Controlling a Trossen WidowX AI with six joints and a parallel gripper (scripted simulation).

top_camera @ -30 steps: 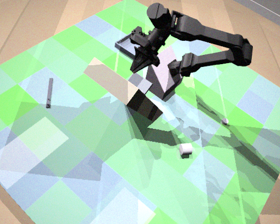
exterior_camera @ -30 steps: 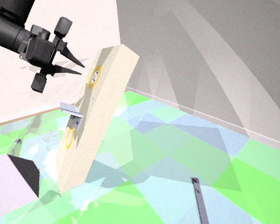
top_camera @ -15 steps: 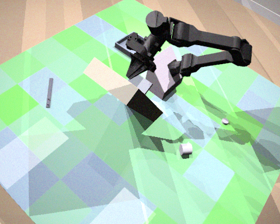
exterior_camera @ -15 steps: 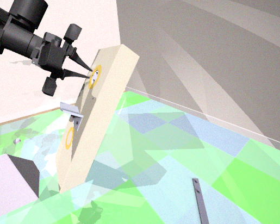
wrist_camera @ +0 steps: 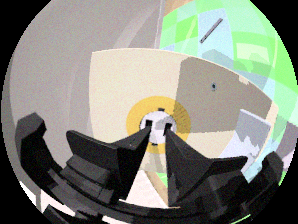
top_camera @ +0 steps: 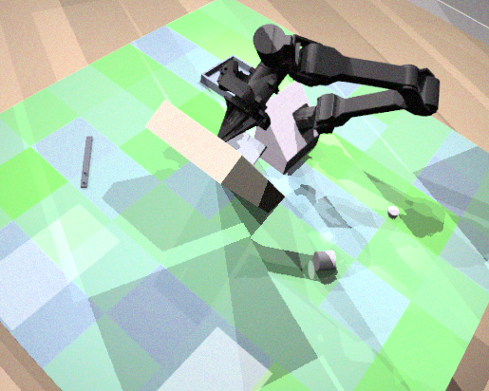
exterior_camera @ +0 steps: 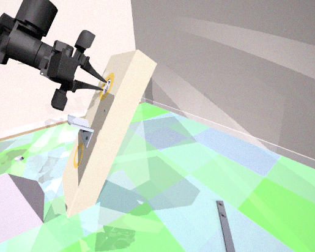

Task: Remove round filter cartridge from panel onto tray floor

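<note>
Now: gripper tip 2 cm short of the round white filter cartridge and 1 cm above it. Also, from my gripper tip: grey bracket: 8 cm behind, 10 cm below; then grey-blue tray: 42 cm behind, 30 cm to the right, 27 cm below.
</note>
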